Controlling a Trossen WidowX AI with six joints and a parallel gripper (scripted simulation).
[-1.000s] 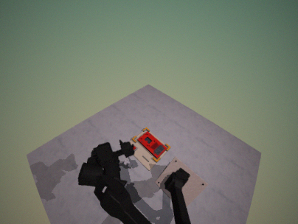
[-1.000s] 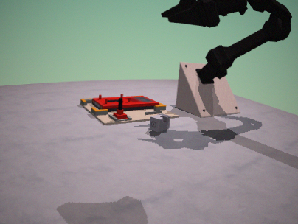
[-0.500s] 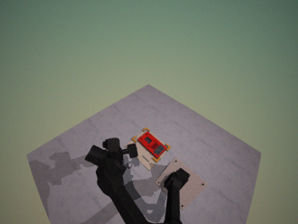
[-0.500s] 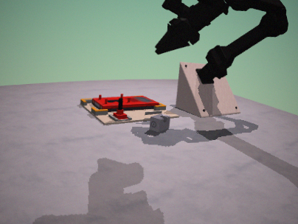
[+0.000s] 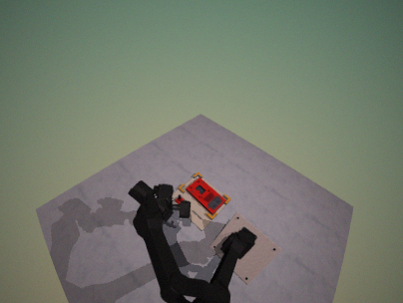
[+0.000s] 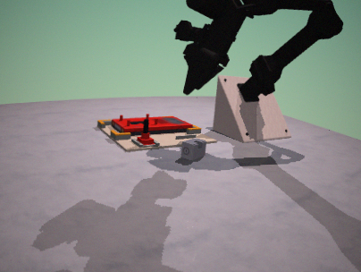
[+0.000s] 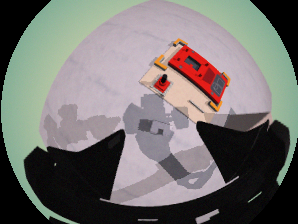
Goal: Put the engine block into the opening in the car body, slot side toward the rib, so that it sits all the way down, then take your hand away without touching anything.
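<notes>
The grey engine block lies 120 mm below my gripper tip, 20 mm behind it and 10 mm to the left of it. Also, from my gripper tip: tan base plate (190 mm to the right, 130 mm below, 20 mm behind); black upright peg (110 mm below, 100 mm to the right, 40 mm ahead).
</notes>
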